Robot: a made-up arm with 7 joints. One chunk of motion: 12 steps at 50 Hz.
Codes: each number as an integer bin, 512 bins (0 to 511) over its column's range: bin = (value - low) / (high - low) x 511, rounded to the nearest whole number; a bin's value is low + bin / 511 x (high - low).
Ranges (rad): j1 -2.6..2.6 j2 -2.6..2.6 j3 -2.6..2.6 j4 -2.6..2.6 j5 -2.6..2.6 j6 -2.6..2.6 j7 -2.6..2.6
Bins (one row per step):
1: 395 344 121 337 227 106 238
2: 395 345 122 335 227 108 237
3: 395 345 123 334 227 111 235
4: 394 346 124 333 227 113 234
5: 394 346 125 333 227 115 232
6: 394 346 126 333 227 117 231
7: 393 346 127 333 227 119 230
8: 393 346 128 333 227 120 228
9: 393 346 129 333 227 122 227
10: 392 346 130 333 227 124 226
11: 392 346 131 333 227 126 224
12: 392 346 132 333 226 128 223
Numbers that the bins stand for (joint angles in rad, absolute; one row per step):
1: 1.4196 0.9006 -1.3687 0.8294 -0.2900 -1.5213 -0.1781
2: 1.4196 0.9108 -1.3585 0.8090 -0.2900 -1.5010 -0.1883
3: 1.4196 0.9108 -1.3483 0.7988 -0.2900 -1.4705 -0.2086
4: 1.4094 0.9209 -1.3382 0.7886 -0.2900 -1.4501 -0.2188
5: 1.4094 0.9209 -1.3280 0.7886 -0.2900 -1.4297 -0.2391
6: 1.4094 0.9209 -1.3178 0.7886 -0.2900 -1.4094 -0.2493
7: 1.3992 0.9209 -1.3076 0.7886 -0.2900 -1.3890 -0.2595
8: 1.3992 0.9209 -1.2975 0.7886 -0.2900 -1.3789 -0.2798
9: 1.3992 0.9209 -1.2873 0.7886 -0.2900 -1.3585 -0.2900
10: 1.3890 0.9209 -1.2771 0.7886 -0.2900 -1.3382 -0.3002
11: 1.3890 0.9209 -1.2669 0.7886 -0.2900 -1.3178 -0.3205
12: 1.3890 0.9209 -1.2568 0.7886 -0.3002 -1.2975 -0.3307

